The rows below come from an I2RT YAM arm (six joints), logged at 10 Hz.
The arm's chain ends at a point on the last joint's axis. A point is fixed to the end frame.
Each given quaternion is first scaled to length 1.
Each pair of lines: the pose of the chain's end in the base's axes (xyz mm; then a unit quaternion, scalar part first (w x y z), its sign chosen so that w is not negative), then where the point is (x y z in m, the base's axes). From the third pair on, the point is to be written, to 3 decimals.
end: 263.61 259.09 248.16 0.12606 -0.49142 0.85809 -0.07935
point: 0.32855 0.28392 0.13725
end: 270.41 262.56 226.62 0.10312 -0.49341 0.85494 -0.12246
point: 0.33589 0.27595 0.11407
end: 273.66 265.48 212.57 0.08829 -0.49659 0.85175 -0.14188
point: 0.338 0.273 0.099
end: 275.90 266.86 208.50 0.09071 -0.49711 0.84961 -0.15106
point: 0.342 0.273 0.096
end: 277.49 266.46 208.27 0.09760 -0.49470 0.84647 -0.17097
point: 0.347 0.270 0.098
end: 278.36 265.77 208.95 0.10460 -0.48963 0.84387 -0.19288
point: 0.352 0.265 0.101
